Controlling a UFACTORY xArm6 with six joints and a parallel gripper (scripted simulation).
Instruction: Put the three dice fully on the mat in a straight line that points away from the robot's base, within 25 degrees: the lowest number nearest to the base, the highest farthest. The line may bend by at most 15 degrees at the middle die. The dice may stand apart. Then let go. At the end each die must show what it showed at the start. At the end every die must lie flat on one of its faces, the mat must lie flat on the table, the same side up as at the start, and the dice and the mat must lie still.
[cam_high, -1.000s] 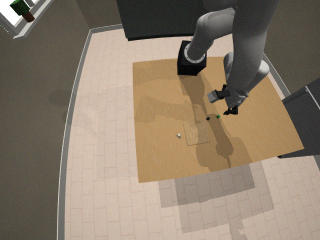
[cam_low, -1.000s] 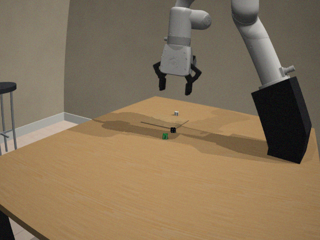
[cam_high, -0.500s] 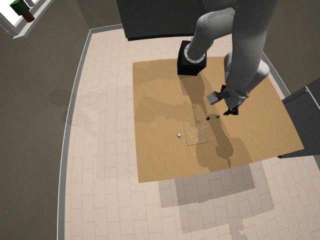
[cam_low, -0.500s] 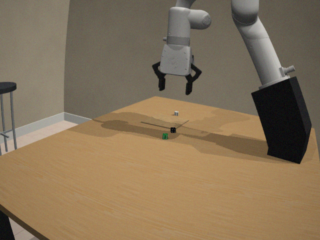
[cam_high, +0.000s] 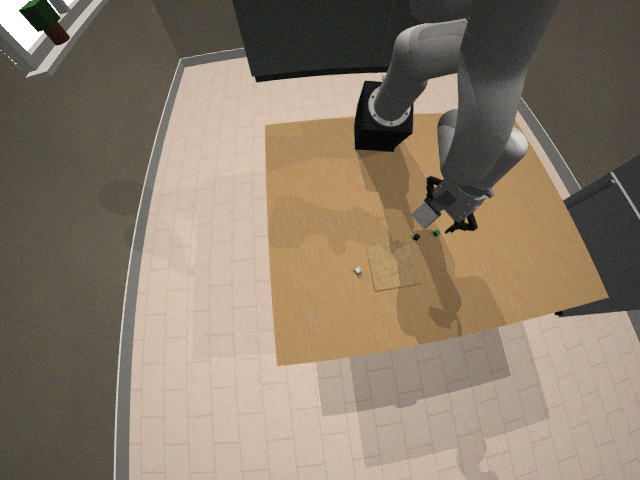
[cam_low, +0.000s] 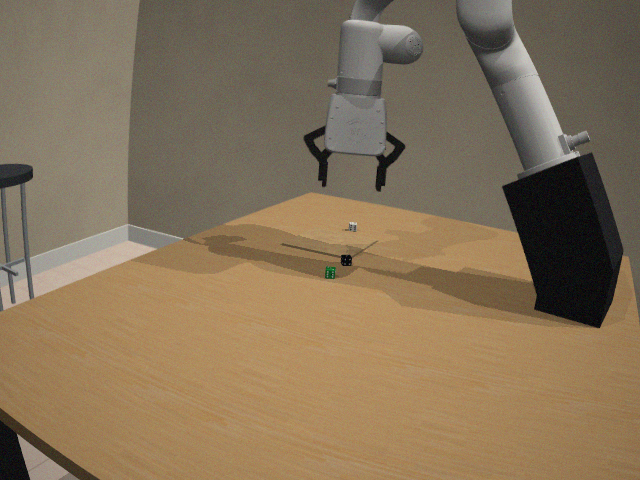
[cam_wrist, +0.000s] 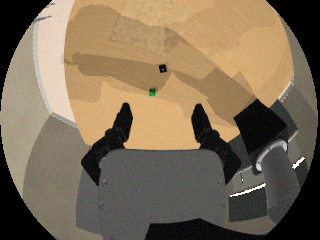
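Now: hand 140 mm above the black die and 10 mm to the left of it. Also, from my hand: white die 220 mm to the right, 140 mm below, 90 mm ahead; then thin tan mat 150 mm below, 110 mm to the right, 80 mm ahead; then green die 140 mm below, 60 mm to the left.
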